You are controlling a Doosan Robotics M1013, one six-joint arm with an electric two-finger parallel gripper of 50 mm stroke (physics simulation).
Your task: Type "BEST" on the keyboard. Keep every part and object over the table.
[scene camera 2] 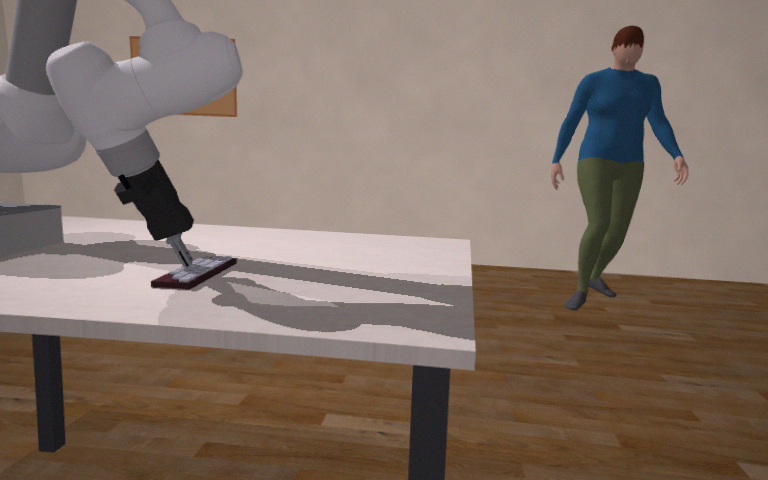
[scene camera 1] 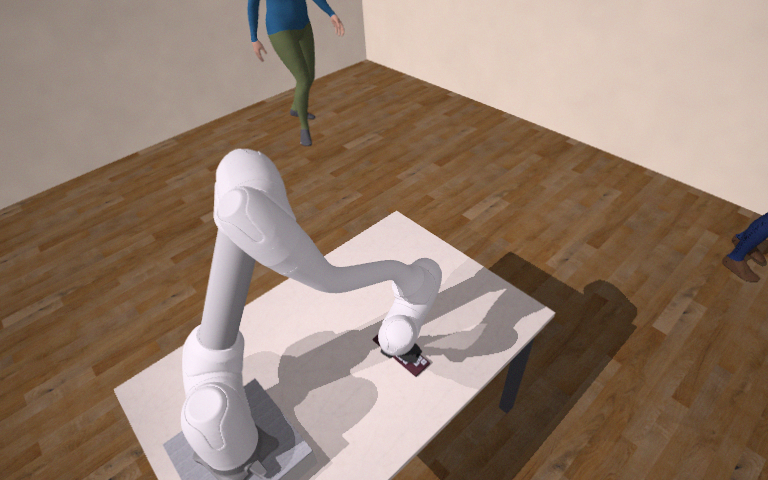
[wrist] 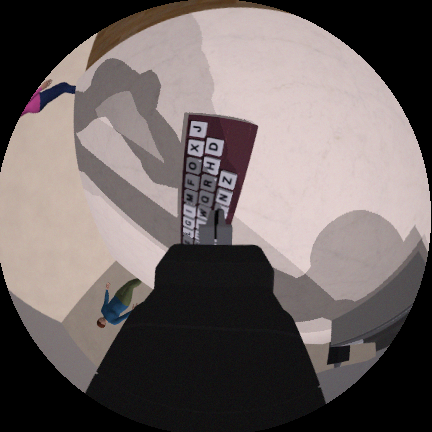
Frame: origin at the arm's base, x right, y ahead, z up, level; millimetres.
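Seen in the pictures: gripper, fingertip midpoint: [scene camera 2: 188, 263] [wrist: 216, 218]; arm's base at its link origin: [scene camera 1: 236, 450].
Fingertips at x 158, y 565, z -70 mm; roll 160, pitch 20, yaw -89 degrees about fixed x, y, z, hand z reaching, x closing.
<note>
Offsets run from my fingertips to a thing's middle. Level surfaces: height alone.
The dark red keyboard @(dx +6, dy +19, dz -12 mm) [scene camera 1: 417, 370] [scene camera 2: 164, 281] [wrist: 241, 140] lies flat on the white table @(dz -21 mm) [scene camera 1: 362, 249] [scene camera 2: 339, 243] [wrist: 310, 100]. In the wrist view its pale keys form three rows. The J key @(dx +100, dy +23, dz -6 mm) [wrist: 198, 128], D key @(dx +81, dy +6, dz -6 mm) [wrist: 214, 146], Z key @(dx +48, dy -9, dz -6 mm) [wrist: 227, 180] and N key @(dx +28, dy -5, dz -6 mm) [wrist: 223, 197] are readable. My gripper [scene camera 2: 188, 265] [wrist: 216, 218] is shut and empty, tilted, with its tips at the keys just past N. The tips cover the key there and partly hide W. I cannot tell whether they touch a key. The arm hides the gripper in scene camera 1.
The arm's grey base block [scene camera 1: 303, 452] [scene camera 2: 31, 229] stands at one end of the table. A person in a blue top [scene camera 1: 287, 16] [scene camera 2: 617, 116] [wrist: 115, 306] stands beyond the table. Another person's legs [scene camera 1: 750, 243] [wrist: 56, 93] show off to the other side.
</note>
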